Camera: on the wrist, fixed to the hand. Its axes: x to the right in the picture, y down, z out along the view.
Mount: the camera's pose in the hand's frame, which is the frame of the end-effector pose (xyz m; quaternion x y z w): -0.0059 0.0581 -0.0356 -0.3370 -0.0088 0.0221 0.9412
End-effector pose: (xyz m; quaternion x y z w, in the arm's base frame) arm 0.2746 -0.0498 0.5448 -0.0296 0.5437 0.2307 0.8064
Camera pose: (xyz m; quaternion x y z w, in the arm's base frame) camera 0.2186 -0.0106 0.5474 -0.2856 0.4275 0.4184 0.7487
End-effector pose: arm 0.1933 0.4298 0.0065 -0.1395 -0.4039 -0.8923 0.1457
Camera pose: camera 0.2157 0.3669 0.0213 -0.1972 -0.0776 -0.9715 0.1063
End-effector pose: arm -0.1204 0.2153 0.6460 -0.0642 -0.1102 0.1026 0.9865
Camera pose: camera -0.1288 0.2667 0.6017 -0.3944 -0.1456 0.0818 0.9036
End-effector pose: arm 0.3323 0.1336 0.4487 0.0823 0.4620 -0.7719 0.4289
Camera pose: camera 0.3693 0.1530 0.3945 -0.0637 0.6894 -0.5621 0.4525
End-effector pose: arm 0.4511 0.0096 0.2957 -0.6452 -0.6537 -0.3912 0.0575
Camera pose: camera 0.4884 -0.0240 0.3422 0.6445 0.4697 0.5816 0.1604
